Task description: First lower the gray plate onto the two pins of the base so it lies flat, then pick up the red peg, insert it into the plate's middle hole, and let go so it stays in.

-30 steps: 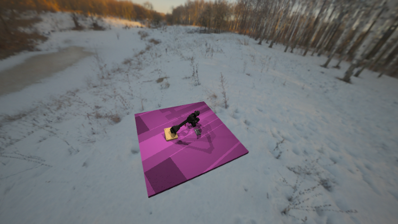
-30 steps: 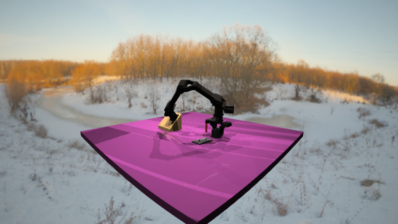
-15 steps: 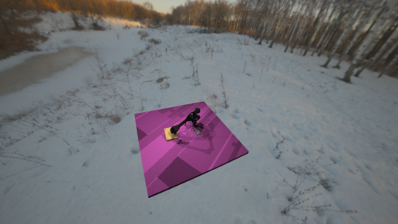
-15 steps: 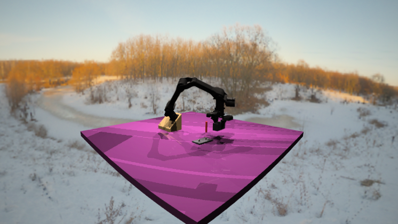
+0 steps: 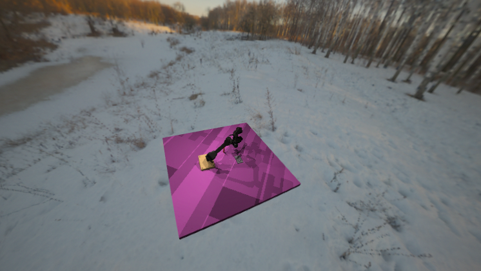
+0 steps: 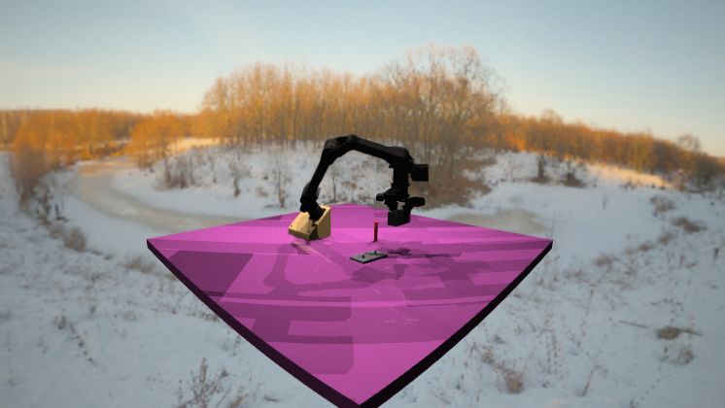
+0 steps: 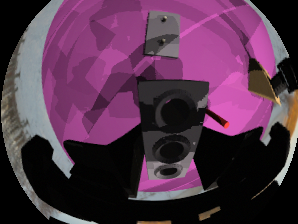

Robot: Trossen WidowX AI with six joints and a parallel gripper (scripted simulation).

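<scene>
Now: the dark flat base 10 mm behind my gripper tip, 160 mm to the right of it and 100 mm below it. Round my gripper tip: gray plate (30 mm above); red peg (130 mm behind, 30 mm to the left, 60 mm below).
</scene>
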